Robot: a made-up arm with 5 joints.
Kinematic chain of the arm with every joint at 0, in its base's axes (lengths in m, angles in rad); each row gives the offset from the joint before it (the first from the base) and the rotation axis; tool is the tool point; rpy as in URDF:
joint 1: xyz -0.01 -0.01 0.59 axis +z
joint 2: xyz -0.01 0 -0.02 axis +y
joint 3: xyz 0.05 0 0.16 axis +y
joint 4: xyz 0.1 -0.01 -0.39 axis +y
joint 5: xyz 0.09 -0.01 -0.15 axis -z
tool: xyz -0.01 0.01 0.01 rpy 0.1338 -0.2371 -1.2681
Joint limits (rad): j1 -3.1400..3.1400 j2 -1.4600..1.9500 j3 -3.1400..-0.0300 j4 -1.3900..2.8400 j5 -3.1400..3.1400
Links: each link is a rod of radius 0.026 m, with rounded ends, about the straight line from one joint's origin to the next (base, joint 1, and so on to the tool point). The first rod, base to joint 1, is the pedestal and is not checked.
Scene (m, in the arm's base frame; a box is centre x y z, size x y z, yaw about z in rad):
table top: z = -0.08
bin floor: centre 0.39 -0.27 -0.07 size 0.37 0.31 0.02 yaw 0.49
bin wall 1: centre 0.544 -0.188 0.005 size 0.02 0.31 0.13 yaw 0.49
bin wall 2: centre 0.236 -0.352 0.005 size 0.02 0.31 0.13 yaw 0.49
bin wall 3: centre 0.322 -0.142 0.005 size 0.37 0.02 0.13 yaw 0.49
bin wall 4: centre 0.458 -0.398 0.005 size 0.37 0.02 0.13 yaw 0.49
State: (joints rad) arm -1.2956 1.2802 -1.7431 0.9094 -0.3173
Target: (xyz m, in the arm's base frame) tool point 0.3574 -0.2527 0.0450
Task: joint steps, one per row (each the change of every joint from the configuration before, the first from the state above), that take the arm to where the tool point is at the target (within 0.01 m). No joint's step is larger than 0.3 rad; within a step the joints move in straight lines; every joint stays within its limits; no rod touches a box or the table.
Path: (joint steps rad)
1: 0.1858 -0.0637 0.0015 0.0274 0.1526
2: 0.1859 -0.0638 0.0015 0.0275 0.1527
3: 0.1848 0.2149 -0.1222 -0.1740 -0.1285
4: 0.1849 0.2149 -0.1221 -0.1740 -0.1284

